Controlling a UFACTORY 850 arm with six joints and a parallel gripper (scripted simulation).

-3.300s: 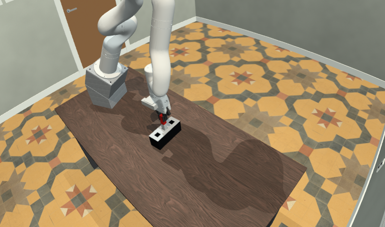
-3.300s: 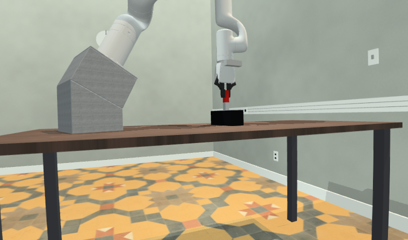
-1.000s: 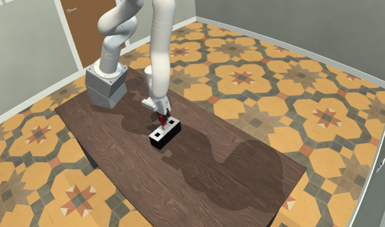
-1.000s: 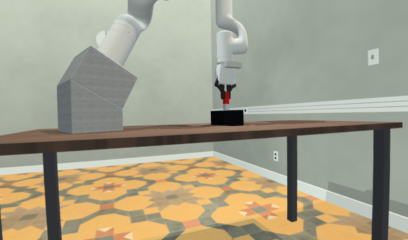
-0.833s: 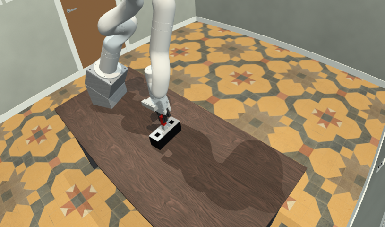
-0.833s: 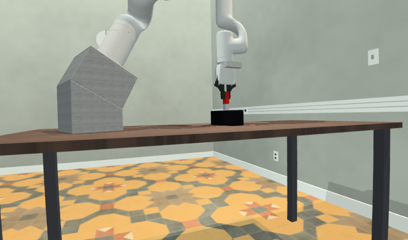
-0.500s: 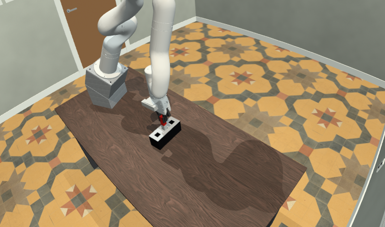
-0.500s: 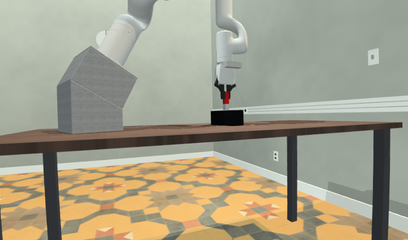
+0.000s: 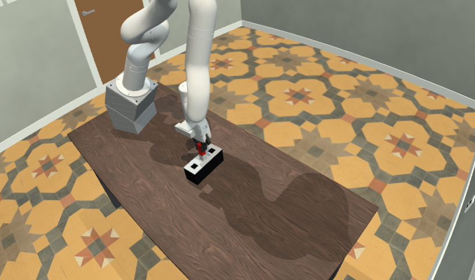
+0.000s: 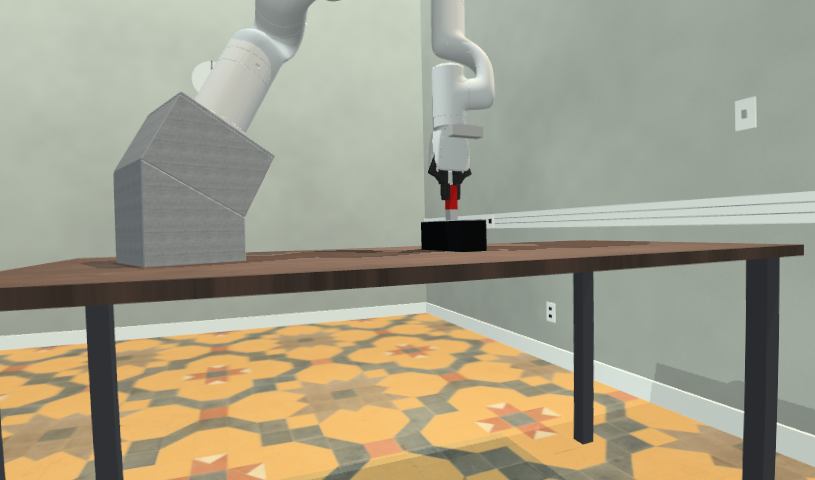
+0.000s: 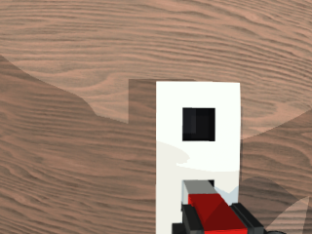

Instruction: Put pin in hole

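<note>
My hand is 1 cm above the pin. The rest, counted from my hand: black block: 11 cm below.
</note>
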